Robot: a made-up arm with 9 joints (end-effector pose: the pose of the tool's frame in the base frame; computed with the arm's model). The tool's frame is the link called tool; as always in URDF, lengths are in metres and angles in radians.
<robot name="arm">
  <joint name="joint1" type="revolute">
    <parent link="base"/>
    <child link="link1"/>
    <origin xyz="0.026 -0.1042 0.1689"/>
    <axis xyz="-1 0 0"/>
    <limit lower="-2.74" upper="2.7"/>
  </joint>
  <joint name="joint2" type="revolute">
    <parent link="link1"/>
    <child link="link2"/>
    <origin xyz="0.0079 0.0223 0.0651"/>
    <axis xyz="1 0 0"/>
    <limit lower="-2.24" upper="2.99"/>
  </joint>
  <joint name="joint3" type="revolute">
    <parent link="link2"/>
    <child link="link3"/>
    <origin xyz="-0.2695 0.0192 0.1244"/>
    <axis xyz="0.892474 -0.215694 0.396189"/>
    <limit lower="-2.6" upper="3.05"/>
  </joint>
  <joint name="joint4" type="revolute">
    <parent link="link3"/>
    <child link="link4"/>
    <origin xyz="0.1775 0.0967 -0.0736"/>
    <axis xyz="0 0 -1"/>
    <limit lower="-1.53" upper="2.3"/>
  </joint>
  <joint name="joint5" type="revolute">
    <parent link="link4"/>
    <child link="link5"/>
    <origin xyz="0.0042 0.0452 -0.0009"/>
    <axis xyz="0 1 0"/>
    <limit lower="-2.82" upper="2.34"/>
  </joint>
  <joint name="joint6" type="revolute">
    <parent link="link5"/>
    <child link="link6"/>
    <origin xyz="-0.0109 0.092 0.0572"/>
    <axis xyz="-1 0 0"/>
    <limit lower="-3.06" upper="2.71"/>
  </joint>
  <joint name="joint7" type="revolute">
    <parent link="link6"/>
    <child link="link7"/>
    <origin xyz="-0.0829 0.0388 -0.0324"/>
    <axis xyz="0 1 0"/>
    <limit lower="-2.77" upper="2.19"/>
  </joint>
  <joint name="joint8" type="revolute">
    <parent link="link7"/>
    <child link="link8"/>
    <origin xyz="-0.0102 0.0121 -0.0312"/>
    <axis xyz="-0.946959 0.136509 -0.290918"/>
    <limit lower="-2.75" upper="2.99"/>
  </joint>
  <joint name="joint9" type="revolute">
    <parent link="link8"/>
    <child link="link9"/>
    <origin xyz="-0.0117 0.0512 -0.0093"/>
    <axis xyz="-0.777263 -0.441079 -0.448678"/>
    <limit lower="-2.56" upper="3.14"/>
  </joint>
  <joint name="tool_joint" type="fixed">
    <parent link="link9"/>
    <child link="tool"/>
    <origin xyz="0.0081 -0.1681 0.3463" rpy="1.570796 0 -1.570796"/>
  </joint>
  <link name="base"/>
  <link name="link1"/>
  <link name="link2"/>
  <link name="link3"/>
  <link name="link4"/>
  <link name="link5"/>
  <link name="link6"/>
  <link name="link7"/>
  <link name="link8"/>
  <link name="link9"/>
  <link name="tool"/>
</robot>
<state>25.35 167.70 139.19 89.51 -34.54 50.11 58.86 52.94 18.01</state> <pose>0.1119 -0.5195 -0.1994 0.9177 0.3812 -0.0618 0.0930</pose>
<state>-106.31 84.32 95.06 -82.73 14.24 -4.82 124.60 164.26 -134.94</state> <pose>-0.2772 -0.4248 -0.2393 -0.6800 -0.0393 0.7184 0.1415</pose>
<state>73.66 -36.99 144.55 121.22 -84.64 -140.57 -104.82 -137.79 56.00</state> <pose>0.2154 0.3214 -0.0455 -0.5027 -0.1439 -0.5706 0.6333</pose>
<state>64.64 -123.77 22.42 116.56 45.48 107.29 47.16 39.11 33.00</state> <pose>0.1844 -0.3867 0.2854 0.8619 0.2107 0.2454 0.3906</pose>
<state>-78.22 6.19 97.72 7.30 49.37 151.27 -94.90 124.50 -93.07</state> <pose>-0.4410 -0.6011 0.0375 -0.5978 0.6026 0.1945 0.4916</pose>
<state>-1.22 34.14 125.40 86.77 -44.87 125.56 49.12 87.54 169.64</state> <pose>-0.5546 -0.6385 0.6132 0.3580 -0.2616 0.8919 0.0885</pose>
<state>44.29 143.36 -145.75 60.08 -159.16 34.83 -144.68 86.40 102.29</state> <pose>-0.1173 -0.0397 -0.5254 -0.5017 -0.1115 0.2833 0.8097</pose>
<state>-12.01 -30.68 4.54 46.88 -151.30 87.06 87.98 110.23 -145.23</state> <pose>-0.0992 0.0335 -0.1477 -0.5566 0.2911 0.4373 0.6436</pose>
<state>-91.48 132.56 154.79 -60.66 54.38 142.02 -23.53 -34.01 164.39</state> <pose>0.0215 -0.0379 -0.2212 -0.7023 0.1024 -0.1926 0.6777</pose>
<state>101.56 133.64 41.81 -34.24 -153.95 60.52 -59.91 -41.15 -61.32</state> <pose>-0.3734 0.1734 0.2578 -0.3743 0.8333 -0.1786 0.3655</pose>
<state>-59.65 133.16 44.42 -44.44 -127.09 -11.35 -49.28 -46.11 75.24</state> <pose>-0.1382 -0.8202 -0.0014 0.9799 -0.0491 -0.1506 0.1209</pose>
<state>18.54 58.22 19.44 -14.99 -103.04 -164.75 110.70 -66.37 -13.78</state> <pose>-0.2901 0.3583 0.6099 0.2858 0.4037 0.5157 0.6995</pose>
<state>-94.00 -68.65 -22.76 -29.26 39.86 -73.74 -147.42 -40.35 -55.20</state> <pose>-0.2335 -0.2837 0.3512 -0.9025 0.4273 0.0085 0.0536</pose>
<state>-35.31 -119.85 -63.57 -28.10 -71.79 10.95 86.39 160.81 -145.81</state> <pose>-0.0203 0.0467 0.2075 0.5023 0.8545 -0.1103 0.0730</pose>
